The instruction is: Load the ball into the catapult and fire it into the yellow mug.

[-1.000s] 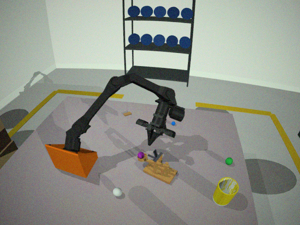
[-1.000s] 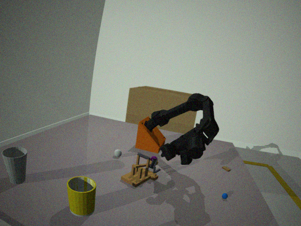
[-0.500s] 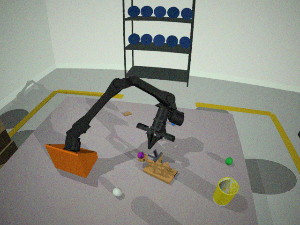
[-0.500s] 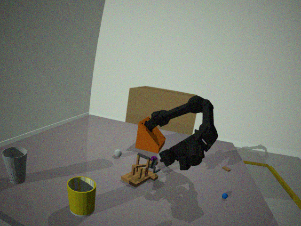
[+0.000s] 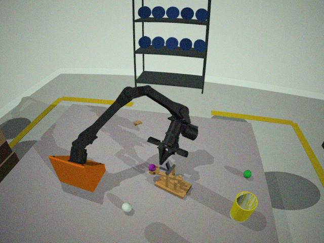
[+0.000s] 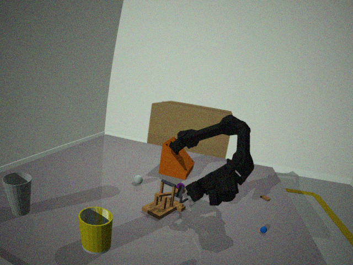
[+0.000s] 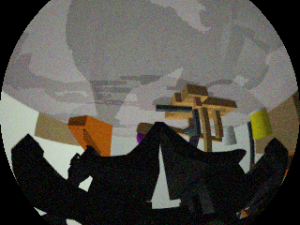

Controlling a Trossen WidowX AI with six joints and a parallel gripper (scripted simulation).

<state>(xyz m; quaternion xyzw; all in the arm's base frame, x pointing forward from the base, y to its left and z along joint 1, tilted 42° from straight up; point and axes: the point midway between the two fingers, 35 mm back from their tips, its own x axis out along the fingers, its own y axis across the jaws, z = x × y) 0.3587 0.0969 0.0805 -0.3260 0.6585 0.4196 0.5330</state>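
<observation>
My gripper tip is now 3 cm past the purple ball, 3 cm to the left of it and 1 cm below it. Also, from my gripper tip: wooden catapult 3 cm ahead, 5 cm to the right; then white ball 12 cm behind, 22 cm to the right, 3 cm below; then small blue ball 13 cm ahead, 29 cm to the left, 4 cm below.
</observation>
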